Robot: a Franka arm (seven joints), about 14 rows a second.
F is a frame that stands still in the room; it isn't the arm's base.
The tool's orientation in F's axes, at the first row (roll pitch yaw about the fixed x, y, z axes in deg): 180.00 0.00 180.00
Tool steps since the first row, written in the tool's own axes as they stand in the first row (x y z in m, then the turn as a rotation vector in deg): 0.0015 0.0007 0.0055 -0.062 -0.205 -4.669; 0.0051 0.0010 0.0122 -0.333 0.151 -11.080; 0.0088 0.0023 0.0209 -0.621 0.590 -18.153; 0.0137 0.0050 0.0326 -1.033 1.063 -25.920; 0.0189 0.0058 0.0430 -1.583 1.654 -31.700; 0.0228 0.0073 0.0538 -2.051 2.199 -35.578; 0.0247 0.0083 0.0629 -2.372 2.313 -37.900; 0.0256 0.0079 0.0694 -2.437 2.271 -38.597; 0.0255 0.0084 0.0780 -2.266 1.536 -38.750; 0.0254 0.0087 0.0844 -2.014 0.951 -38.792; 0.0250 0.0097 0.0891 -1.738 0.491 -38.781; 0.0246 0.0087 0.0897 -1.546 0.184 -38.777
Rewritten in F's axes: -0.0015 0.0007 -0.0055 0.062 -0.205 4.669; -0.0051 0.0010 -0.0122 0.333 0.151 11.080; -0.0088 0.0023 -0.0209 0.621 0.590 18.153; -0.0137 0.0050 -0.0326 1.033 1.063 25.920; -0.0189 0.0058 -0.0430 1.583 1.654 31.700; -0.0228 0.0073 -0.0538 2.051 2.199 35.578; -0.0247 0.0083 -0.0629 2.372 2.313 37.900; -0.0256 0.0079 -0.0694 2.437 2.271 38.597; -0.0255 0.0084 -0.0780 2.266 1.536 38.750; -0.0254 0.0087 -0.0844 2.014 0.951 38.792; -0.0250 0.0097 -0.0891 1.738 0.491 38.781; -0.0246 0.0087 -0.0897 1.546 0.184 38.777
